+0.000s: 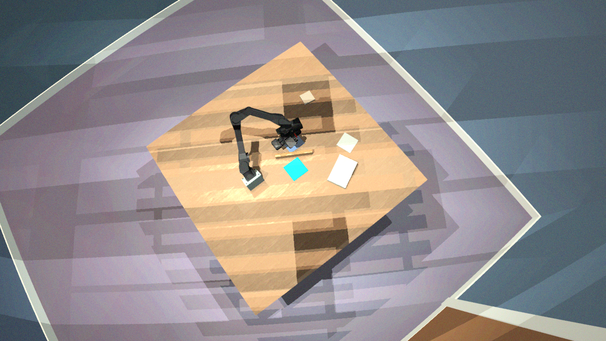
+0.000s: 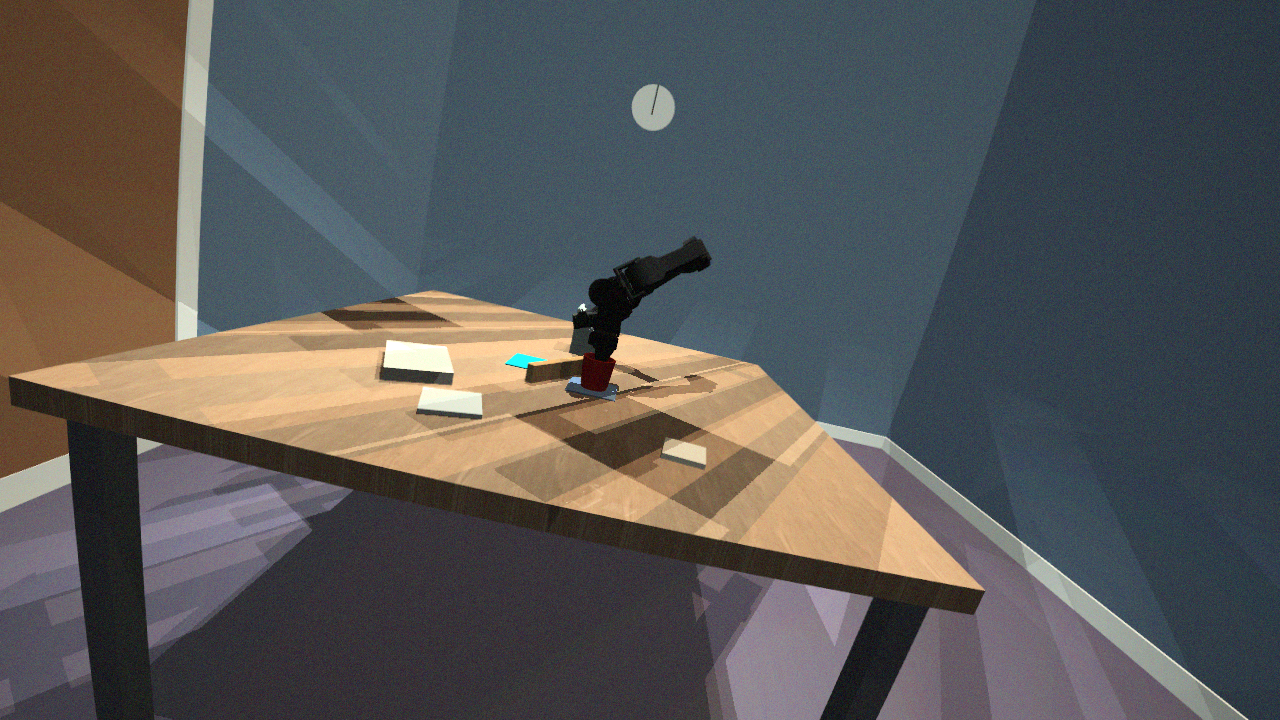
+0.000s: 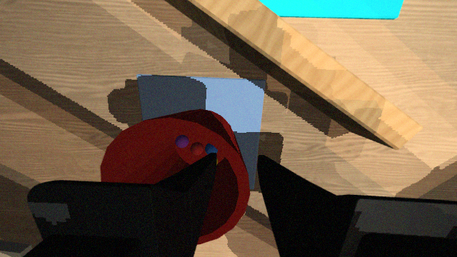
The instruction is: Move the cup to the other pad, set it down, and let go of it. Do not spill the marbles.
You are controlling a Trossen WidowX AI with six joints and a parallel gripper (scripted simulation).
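Right now my gripper tip is 5 cm above the light blue pad and 3 cm short of it. Round my gripper tip: cyan pad 16 cm to the right, 6 cm behind, 5 cm below; low wooden bar 8 cm to the right, 3 cm below, 1 cm behind; red cup 3 cm ahead.
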